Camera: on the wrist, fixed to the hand. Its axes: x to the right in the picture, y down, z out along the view.
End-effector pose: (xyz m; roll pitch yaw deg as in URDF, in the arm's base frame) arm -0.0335 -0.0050 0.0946 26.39 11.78 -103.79
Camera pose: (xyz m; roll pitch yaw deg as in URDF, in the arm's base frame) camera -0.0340 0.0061 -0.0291 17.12 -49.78 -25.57
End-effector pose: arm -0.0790 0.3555 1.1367 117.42 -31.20 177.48
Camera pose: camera -0.0976 0.2329 1.1436 -141.05 -30.98 63.89
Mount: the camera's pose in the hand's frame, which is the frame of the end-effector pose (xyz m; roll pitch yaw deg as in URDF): 0.0148 -0.0576 -0.1090 -0.11 -24.38 91.69
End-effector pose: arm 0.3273 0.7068 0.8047 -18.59 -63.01 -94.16
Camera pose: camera 0.2322 0.6311 0.7793 -62.56 -1.26 1.71
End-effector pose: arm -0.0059 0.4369 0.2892 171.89 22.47 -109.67
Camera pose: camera 0.0448 0.3637 0.3758 156.91 14.40 152.50
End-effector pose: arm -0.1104 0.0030 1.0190 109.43 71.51 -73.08
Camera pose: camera 0.0027 0.0504 0.9992 103.71 -14.73 -118.78
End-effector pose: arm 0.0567 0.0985 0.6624 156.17 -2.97 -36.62
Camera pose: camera 0.1231 0.1697 0.7395 -176.46 0.64 -128.13
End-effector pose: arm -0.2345 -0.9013 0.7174 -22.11 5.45 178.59
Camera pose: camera -0.2394 -0.8068 0.6370 5.98 -2.41 -90.09
